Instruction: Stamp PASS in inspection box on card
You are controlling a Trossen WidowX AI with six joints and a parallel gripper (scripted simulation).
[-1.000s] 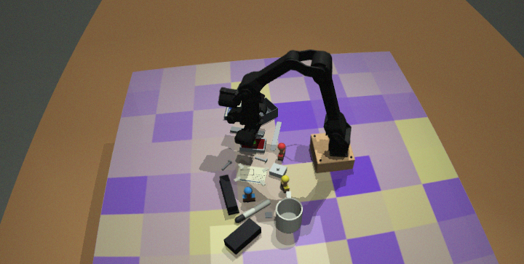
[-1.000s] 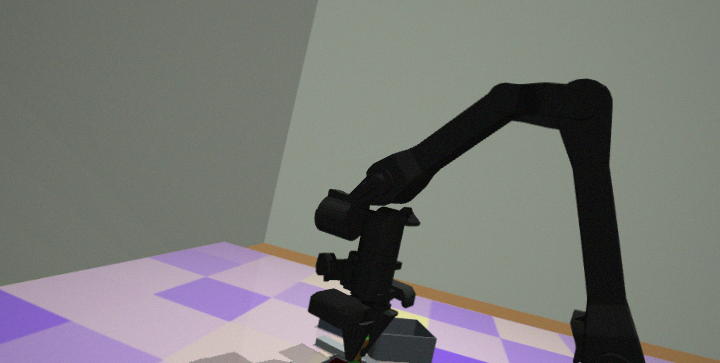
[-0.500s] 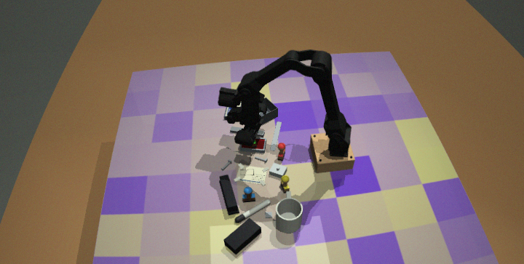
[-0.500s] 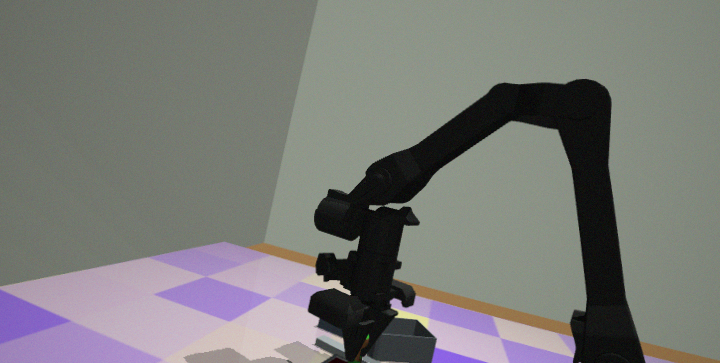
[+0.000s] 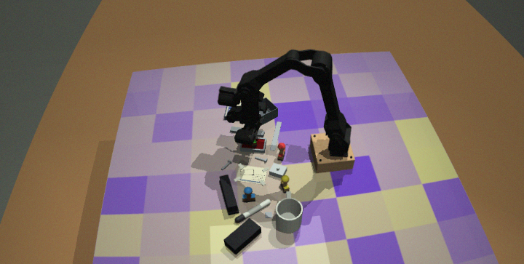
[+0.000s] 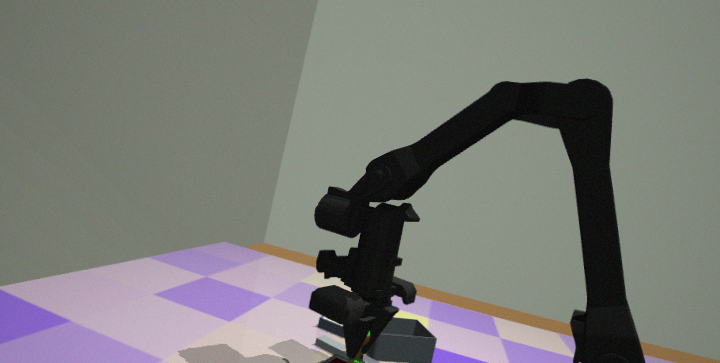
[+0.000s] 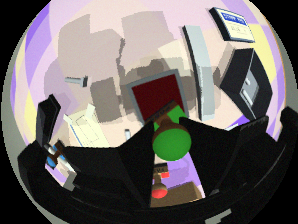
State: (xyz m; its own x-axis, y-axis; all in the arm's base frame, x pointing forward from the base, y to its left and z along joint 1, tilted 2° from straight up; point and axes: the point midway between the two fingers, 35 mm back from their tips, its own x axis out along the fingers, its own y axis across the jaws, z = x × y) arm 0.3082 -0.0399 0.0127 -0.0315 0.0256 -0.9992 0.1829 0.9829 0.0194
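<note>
Right now my gripper tip is 4 cm above the red ink pad. Also, from my gripper tip: grey bar: 8 cm behind, 6 cm to the right, 4 cm below; then red stamp: 11 cm behind, 4 cm to the left, 2 cm below; then green-knobbed stamp: right at my gripper tip.
</note>
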